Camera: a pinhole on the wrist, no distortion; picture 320 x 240 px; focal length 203.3 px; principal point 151.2 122.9 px. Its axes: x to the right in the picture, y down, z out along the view. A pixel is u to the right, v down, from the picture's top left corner.
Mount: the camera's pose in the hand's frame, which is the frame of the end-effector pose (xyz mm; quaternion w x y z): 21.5 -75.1 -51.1 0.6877 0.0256 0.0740 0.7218
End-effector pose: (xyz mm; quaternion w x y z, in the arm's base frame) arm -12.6 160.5 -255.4 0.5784 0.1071 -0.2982 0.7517
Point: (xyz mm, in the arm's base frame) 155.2 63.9 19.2
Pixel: 24 167
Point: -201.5 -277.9 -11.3
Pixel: 236 224
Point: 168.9 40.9 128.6
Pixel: 29 147
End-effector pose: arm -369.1 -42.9 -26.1 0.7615 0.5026 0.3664 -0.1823
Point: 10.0 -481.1 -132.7
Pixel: 156 58
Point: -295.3 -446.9 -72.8
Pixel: 99 142
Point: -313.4 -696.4 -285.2
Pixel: 21 107
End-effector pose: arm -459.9 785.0 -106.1 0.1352 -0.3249 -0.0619 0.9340
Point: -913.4 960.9 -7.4
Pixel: 124 8
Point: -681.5 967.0 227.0
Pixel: 81 154
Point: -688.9 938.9 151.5
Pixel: 97 131
